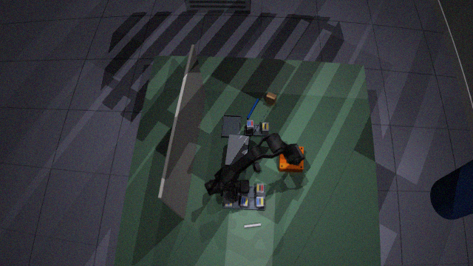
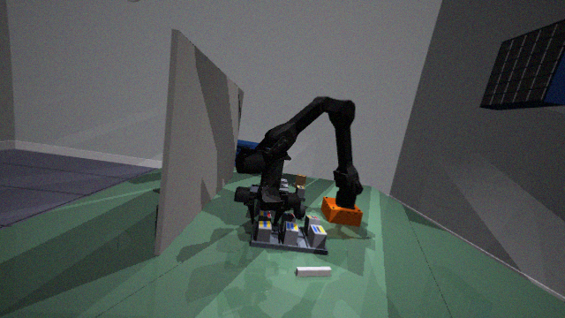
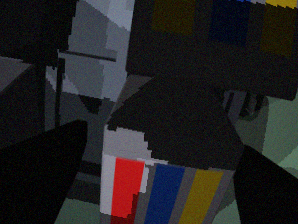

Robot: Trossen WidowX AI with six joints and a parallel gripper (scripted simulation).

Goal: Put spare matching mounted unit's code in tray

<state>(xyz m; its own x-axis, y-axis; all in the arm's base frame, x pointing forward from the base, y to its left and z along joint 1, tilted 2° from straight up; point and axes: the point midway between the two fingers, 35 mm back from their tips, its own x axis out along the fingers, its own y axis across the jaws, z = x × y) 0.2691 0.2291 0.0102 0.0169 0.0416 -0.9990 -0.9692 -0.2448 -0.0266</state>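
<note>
My gripper tip is now 35 cm to the left of the dark grey tray, 9 cm short of it and 2 cm above it. Round my gripper tip: white bar: 15 cm behind, 14 cm to the left, 1 cm below; black cylinder: 15 cm to the right, 10 cm behind, 1 cm above; grey mounted unit: 18 cm to the right, 3 cm above, 1 cm ahead.
</note>
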